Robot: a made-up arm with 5 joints. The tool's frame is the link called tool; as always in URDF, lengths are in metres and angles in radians. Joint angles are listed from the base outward.
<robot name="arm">
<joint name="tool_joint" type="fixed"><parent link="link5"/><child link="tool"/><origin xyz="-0.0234 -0.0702 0.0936" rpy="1.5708 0 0"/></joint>
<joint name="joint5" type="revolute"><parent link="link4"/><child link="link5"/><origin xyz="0.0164 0.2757 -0.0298" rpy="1.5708 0 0"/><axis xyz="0 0 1"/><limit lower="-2.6" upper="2.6"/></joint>
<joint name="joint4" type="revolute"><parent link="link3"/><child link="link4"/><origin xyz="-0.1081 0.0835 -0.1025" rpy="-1.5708 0 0"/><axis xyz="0 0 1"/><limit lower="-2.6" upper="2.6"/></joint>
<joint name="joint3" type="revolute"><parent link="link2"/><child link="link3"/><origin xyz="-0.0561 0.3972 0.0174" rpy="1.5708 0 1.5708"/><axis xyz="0 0 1"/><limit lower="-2.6" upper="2.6"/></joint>
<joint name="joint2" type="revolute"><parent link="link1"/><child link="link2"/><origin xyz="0.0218 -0.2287 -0.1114" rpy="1.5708 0 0"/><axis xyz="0 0 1"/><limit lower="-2.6" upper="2.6"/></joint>
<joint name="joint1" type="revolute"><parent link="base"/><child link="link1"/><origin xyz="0 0 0.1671" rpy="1.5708 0 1.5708"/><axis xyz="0 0 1"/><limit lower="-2.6" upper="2.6"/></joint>
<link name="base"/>
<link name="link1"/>
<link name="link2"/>
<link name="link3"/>
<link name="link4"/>
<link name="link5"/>
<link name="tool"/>
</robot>
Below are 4 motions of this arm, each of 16 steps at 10 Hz.
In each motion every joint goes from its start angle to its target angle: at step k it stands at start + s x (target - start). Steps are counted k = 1, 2, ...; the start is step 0. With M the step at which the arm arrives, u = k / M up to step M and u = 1 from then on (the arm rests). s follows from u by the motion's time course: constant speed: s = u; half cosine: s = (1 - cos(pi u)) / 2; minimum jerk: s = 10 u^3 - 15 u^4 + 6 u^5.
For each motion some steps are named. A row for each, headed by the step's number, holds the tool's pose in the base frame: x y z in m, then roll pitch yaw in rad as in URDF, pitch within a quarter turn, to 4 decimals.
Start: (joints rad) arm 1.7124 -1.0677 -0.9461 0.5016 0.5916
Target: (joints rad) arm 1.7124 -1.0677 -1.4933 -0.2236 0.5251
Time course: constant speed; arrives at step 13
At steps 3, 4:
3: 0.3412 0.3333 0.3506 2.4281 -0.5833 -0.6698
4: 0.3465 0.3267 0.3571 2.4549 -0.5833 -0.7540

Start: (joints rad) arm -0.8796 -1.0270 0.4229 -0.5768 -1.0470
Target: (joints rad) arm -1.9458 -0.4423 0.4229 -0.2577 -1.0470
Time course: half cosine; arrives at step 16
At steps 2, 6, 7, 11, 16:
2: 0.3537 -0.1353 -0.0807 0.1034 0.2407 1.3935
6: 0.3557 -0.2251 0.0525 -0.2147 0.4780 1.1884
7: 0.3523 -0.2410 0.1050 -0.3504 0.5436 1.1052
11: 0.3196 -0.2213 0.3147 -1.0022 0.6926 0.7285
16: 0.2870 -0.1534 0.4162 -1.4204 0.6957 0.5224

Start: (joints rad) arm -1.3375 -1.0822 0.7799 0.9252 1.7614
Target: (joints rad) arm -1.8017 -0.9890 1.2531 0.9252 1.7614
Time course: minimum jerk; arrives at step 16
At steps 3, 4, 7, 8, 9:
3: 0.2954 -0.1175 0.0798 -1.5587 -0.5020 -2.1850
4: 0.2970 -0.1152 0.0831 -1.5236 -0.5394 -2.2155
7: 0.3064 -0.1039 0.0959 -1.3020 -0.7089 -2.4139
8: 0.3109 -0.0995 0.0994 -1.1869 -0.7643 -2.5194
9: 0.3156 -0.0956 0.1020 -1.0573 -0.8084 -2.6391

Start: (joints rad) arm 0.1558 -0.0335 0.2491 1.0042 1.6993
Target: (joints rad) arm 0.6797 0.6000 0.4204 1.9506 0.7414
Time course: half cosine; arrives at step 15
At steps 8, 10, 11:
8: -0.0663 -0.1538 -0.0768 -1.7630 1.1378 2.8409
10: -0.0832 -0.1067 -0.0529 -1.4523 0.9424 2.9679
11: -0.0842 -0.0882 -0.0425 -1.3678 0.8353 2.9908

